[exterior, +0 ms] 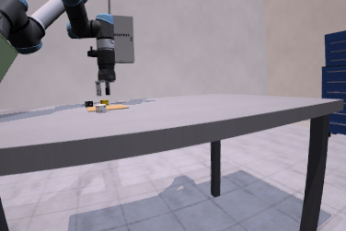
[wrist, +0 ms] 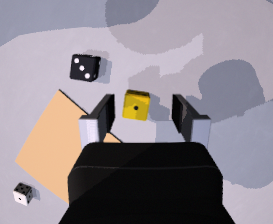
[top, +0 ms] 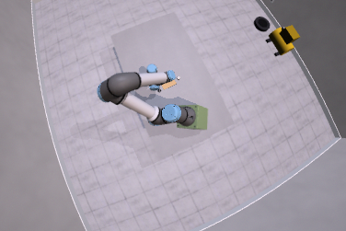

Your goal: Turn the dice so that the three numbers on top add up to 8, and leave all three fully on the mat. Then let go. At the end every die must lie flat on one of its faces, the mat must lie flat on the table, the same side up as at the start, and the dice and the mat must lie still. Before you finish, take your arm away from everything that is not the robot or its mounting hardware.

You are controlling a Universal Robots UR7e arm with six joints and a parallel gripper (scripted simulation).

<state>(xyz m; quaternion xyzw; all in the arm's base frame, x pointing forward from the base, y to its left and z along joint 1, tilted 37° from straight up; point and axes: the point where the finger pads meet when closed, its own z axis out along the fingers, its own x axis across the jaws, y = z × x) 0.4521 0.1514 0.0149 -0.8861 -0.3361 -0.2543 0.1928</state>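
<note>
My hand is 10 mm to the left of the yellow die and 50 mm above it. Also, from my hand: mat 130 mm to the right, 60 mm below; then white die 20 mm behind, 240 mm to the right, 50 mm below.
</note>
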